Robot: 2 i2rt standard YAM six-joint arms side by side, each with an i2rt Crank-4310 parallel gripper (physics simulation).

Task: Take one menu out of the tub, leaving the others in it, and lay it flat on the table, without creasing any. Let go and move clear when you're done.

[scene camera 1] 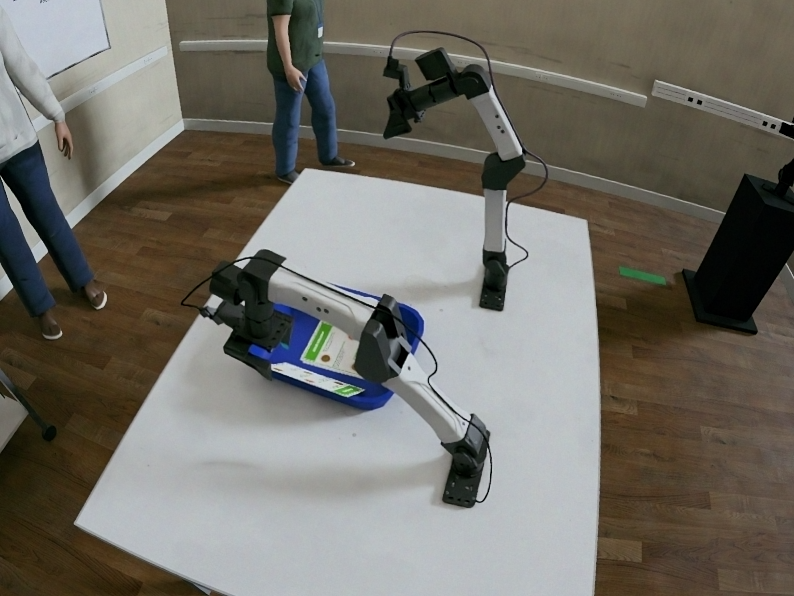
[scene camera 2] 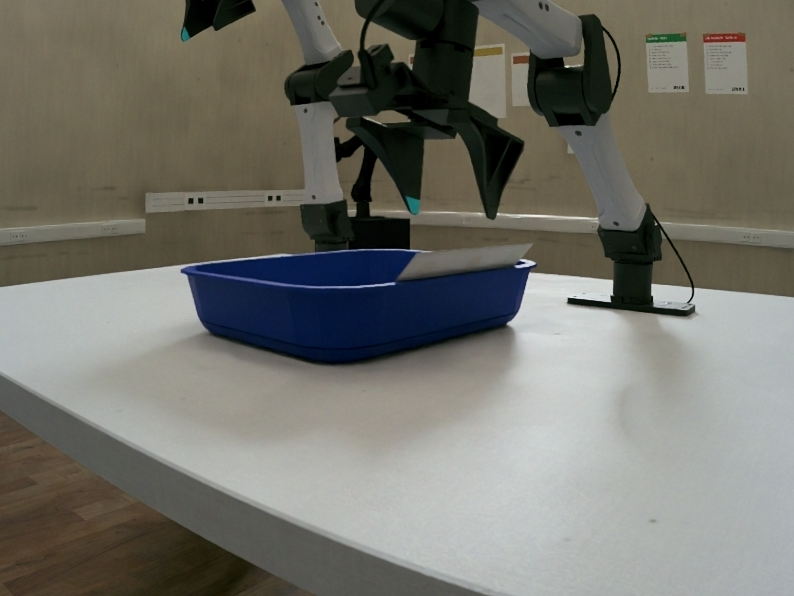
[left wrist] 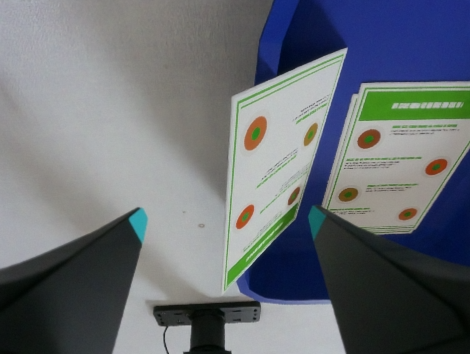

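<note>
The blue tub (scene camera 1: 366,402) (scene camera 2: 352,320) (left wrist: 270,56) stands on the table. One white and green menu (scene camera 1: 314,378) (scene camera 2: 464,263) (left wrist: 270,165) leans tilted on the tub's long side, its upper edge above the rim. Other menus (scene camera 1: 330,349) (left wrist: 395,165) lie overlapping on the tub floor; how many is unclear. My left gripper (scene camera 1: 277,360) (scene camera 2: 452,211) (left wrist: 228,210) is open and empty, pointing down above the leaning menu, its fingertips apart on either side of it in the left wrist view. My right gripper (scene camera 1: 402,127) (scene camera 2: 202,30) is open, raised high away from the tub.
The white table (scene camera 1: 307,526) (scene camera 2: 448,449) carries both arm bases. The left arm's base (scene camera 1: 460,488) (scene camera 2: 631,304) (left wrist: 170,313) and the right arm's base (scene camera 1: 492,298) stand beyond the tub's side. Two people stand past the table's far edges, and a black pedestal (scene camera 1: 737,256) stands on the floor.
</note>
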